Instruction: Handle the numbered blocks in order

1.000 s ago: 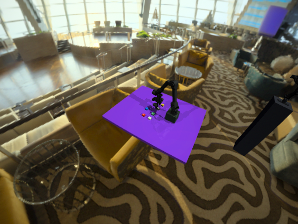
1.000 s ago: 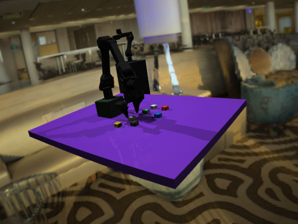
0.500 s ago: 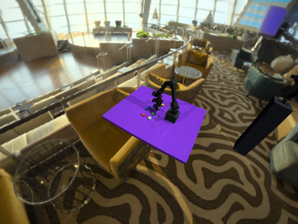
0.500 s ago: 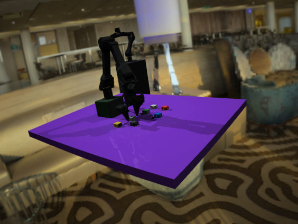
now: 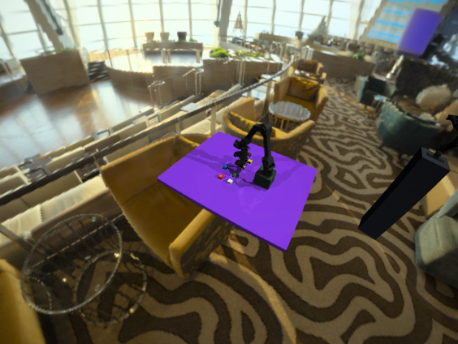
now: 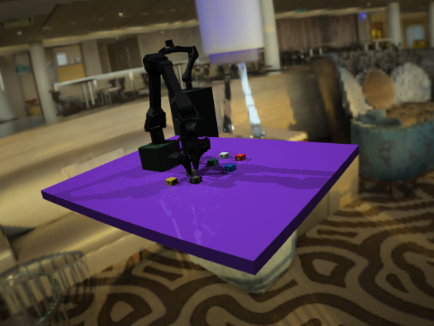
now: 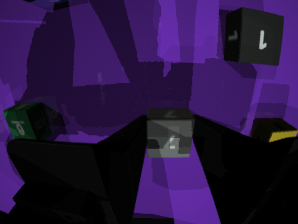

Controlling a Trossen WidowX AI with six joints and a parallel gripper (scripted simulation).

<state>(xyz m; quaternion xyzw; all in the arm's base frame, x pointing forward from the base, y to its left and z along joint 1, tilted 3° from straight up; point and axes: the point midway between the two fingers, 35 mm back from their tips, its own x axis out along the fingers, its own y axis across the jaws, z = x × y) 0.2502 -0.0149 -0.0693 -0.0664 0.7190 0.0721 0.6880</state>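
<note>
Right now the grey block is 10 mm behind my gripper tip. From my gripper tip the other things lie so: green block: 30 mm behind, 120 mm to the left; then black block: 70 mm ahead, 40 mm to the right; then yellow block: 100 mm to the right.
</note>
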